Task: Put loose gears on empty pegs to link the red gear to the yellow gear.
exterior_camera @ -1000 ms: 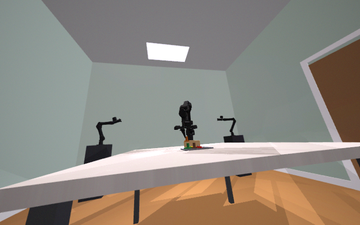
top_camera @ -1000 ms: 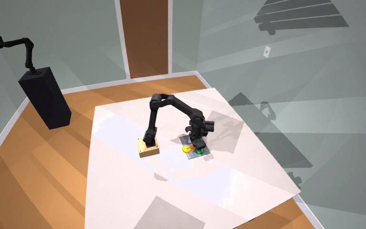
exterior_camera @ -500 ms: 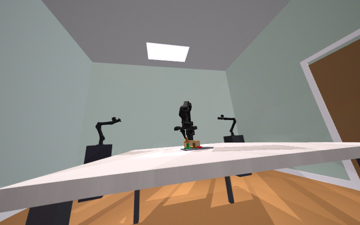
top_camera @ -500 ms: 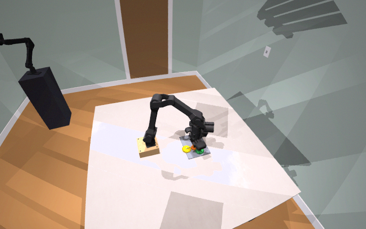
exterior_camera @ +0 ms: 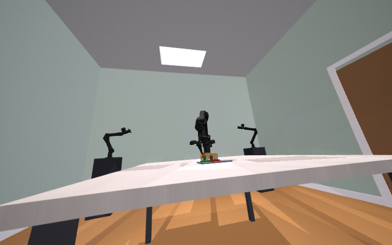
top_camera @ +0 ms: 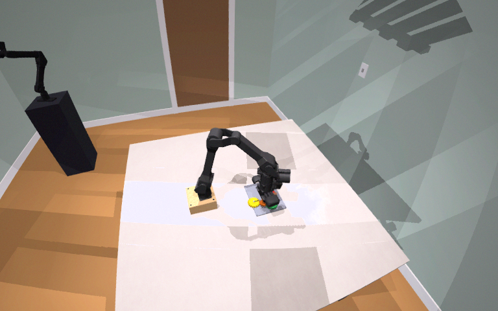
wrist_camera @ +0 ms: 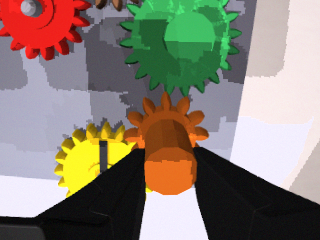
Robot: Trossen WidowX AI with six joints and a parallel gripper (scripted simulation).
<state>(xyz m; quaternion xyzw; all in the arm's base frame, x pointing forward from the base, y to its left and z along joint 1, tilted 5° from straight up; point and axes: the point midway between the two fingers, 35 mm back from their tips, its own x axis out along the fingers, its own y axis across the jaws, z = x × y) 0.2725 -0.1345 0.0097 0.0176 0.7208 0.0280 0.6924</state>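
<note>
Right now my gripper tip is 5 cm short of the green gear, 4 cm above it and 1 cm to the left of it. Round my gripper tip: small orange gear 1 cm below; brown gear 8 cm ahead, 4 cm below, 3 cm to the left; grey board 6 cm to the left, 6 cm below, 4 cm ahead.
</note>
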